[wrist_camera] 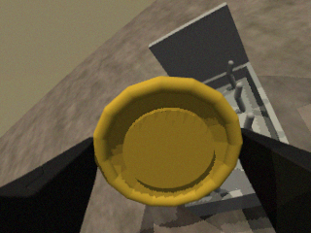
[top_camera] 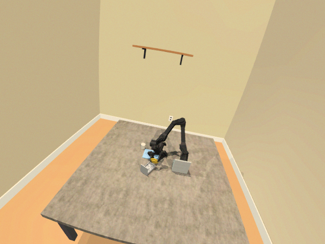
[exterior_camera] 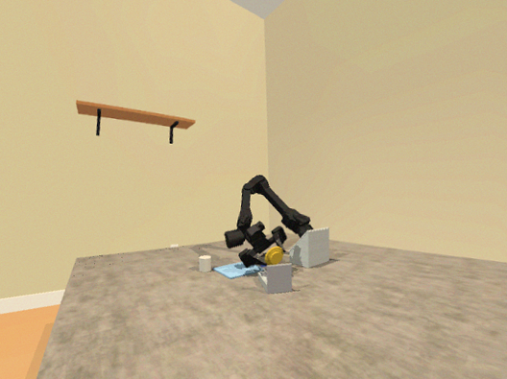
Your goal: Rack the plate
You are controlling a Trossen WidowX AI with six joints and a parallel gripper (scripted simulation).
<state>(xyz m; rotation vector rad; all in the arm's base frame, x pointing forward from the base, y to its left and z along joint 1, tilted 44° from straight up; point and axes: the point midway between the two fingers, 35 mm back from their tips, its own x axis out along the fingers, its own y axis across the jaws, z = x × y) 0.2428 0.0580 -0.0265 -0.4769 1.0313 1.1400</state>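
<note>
Right now my gripper tip is 3 cm short of the grey dish rack, 4 cm to the right of it and 5 cm above it. Round my gripper tip: yellow plate: 1 cm to the right; light blue mat: 7 cm ahead, 15 cm to the right, 7 cm below; blue spoon: 4 cm behind, 17 cm to the right, 7 cm below.
</note>
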